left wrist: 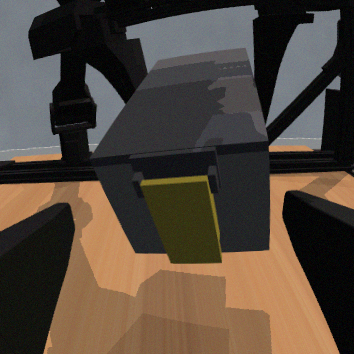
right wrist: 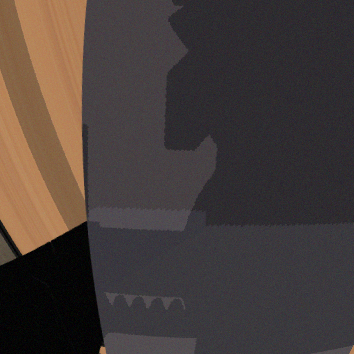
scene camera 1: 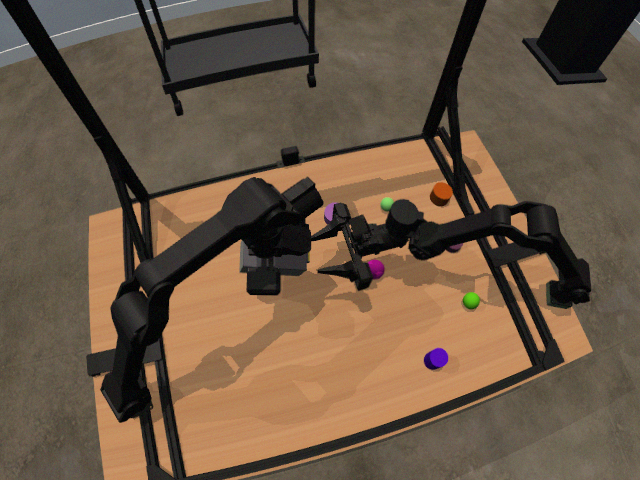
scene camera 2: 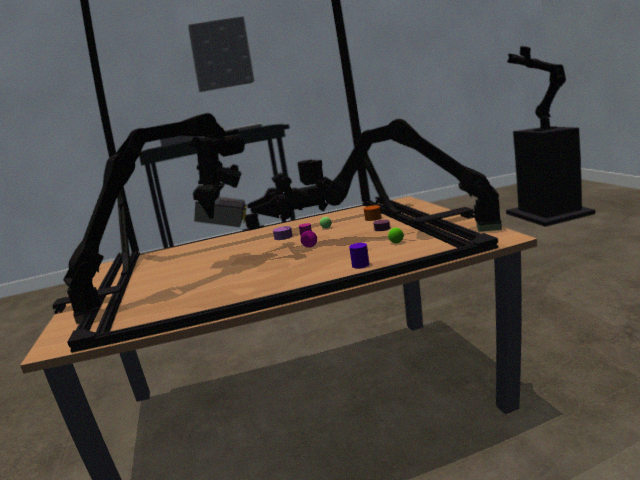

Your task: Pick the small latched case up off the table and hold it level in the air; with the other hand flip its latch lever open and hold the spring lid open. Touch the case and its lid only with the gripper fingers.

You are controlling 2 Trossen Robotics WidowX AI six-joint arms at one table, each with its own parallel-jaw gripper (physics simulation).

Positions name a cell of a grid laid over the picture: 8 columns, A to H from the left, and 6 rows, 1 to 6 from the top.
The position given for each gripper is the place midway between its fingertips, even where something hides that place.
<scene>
The left gripper shows in the left wrist view (E4), in scene camera 1 (D4) and in scene camera 2 (D3); in the right wrist view it is out of frame. The right gripper shows in the left wrist view (E3), in the right wrist view (F4), in scene camera 1 (D4) and in scene camera 2 (C3). A grey latched case shows in the left wrist view (E2), in the right wrist view (E3), in scene camera 1 (D4) and in scene camera 2 (C3).
</scene>
